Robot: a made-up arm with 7 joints.
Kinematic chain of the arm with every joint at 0, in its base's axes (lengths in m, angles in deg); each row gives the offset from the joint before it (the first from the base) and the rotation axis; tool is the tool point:
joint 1: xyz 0 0 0.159 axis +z
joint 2: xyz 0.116 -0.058 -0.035 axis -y
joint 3: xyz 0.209 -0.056 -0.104 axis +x
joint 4: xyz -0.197 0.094 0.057 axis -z
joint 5: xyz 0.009 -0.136 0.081 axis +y
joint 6: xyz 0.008 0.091 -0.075 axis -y
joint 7: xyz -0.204 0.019 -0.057 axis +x
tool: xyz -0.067 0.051 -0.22
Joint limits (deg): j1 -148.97..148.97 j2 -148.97..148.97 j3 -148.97..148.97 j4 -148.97..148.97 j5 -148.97..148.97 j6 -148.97..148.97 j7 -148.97..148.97
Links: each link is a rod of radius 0.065 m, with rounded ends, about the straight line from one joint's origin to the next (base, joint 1, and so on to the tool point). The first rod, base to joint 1, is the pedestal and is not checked.
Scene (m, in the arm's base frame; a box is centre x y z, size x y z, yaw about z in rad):
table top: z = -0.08
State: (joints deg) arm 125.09 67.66 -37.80 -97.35 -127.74 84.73 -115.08
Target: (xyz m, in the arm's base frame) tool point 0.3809 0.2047 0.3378
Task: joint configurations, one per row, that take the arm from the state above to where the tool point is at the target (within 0.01 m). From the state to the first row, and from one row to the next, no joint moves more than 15 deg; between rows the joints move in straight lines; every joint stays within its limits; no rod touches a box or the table.
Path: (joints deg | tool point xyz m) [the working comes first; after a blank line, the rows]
Joints at the target: 142.08 86.70 26.56 -63.54 -148.97 115.22 -83.24
Straight joint move there: clear.

1: 128.49 71.47 -24.93 -90.59 -131.99 90.83 -108.71 | -0.3304 -0.1573 0.4098
2: 131.89 75.28 -12.06 -83.82 -136.23 96.92 -102.35 | -0.0964 -0.2080 0.4684
3: 135.29 79.08 0.81 -77.06 -140.48 103.02 -95.98 | 0.1375 -0.1507 0.4680
4: 138.69 82.89 13.69 -70.30 -144.72 109.12 -89.61 | 0.3107 0.0005 0.4181
5: 142.08 86.70 26.56 -63.54 -148.97 115.22 -83.24 | 0.3809 0.2047 0.3378

